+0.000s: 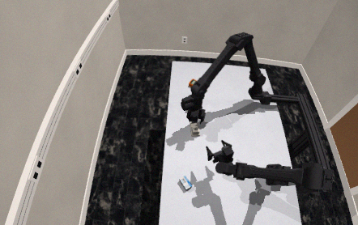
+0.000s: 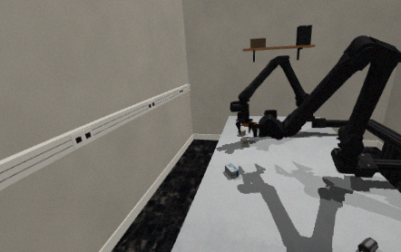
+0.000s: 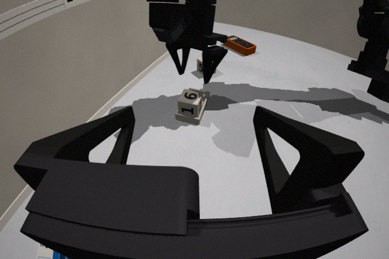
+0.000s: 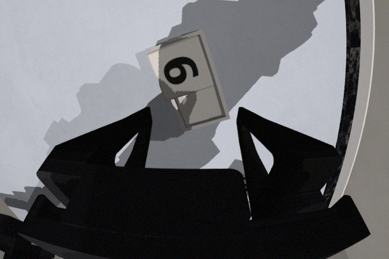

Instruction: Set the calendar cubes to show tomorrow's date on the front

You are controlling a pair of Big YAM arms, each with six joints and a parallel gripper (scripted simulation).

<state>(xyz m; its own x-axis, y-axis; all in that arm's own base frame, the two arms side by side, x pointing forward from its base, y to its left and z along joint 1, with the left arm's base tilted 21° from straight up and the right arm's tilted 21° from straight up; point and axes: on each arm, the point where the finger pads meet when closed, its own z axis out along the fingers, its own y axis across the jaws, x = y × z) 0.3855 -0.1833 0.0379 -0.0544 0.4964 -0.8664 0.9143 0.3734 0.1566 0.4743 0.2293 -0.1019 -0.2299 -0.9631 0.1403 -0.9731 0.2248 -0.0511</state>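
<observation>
The cream tray lies 8 cm below my right hand and 1 cm to the left of it. From my right hand the other things lie so: orange multimeter 39 cm to the right, 7 cm below, 4 cm behind.
</observation>
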